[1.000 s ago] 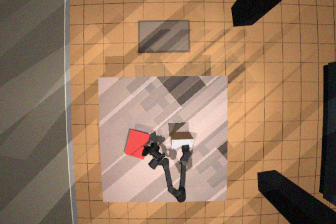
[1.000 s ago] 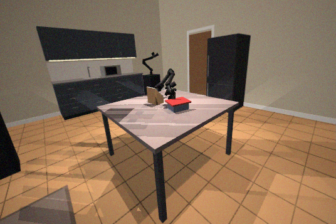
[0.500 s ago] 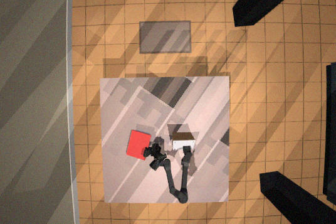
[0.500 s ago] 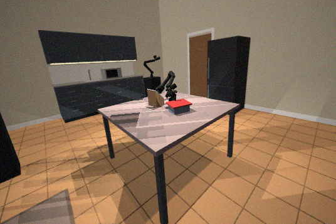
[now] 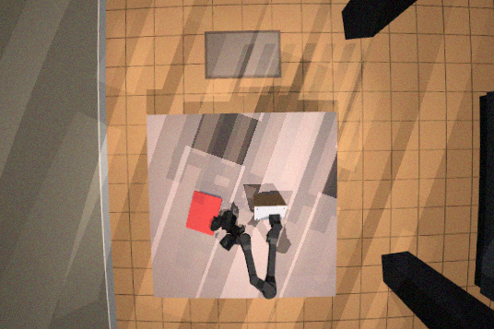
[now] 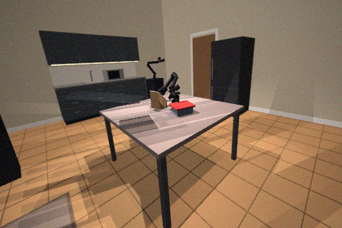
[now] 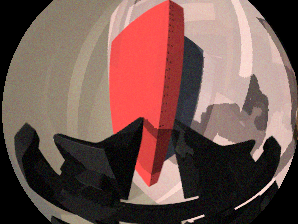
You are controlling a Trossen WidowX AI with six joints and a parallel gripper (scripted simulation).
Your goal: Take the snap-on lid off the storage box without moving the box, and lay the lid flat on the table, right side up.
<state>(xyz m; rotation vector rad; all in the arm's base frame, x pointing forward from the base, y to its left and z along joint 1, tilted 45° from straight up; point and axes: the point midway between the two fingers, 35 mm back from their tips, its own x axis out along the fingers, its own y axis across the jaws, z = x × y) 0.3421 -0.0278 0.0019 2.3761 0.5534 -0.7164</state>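
The red lid lies 70 mm ahead of my gripper tip and 30 mm to the right of it. The rest, counted from my gripper tip: storage box: 70 mm ahead, 50 mm below, 30 mm to the right.
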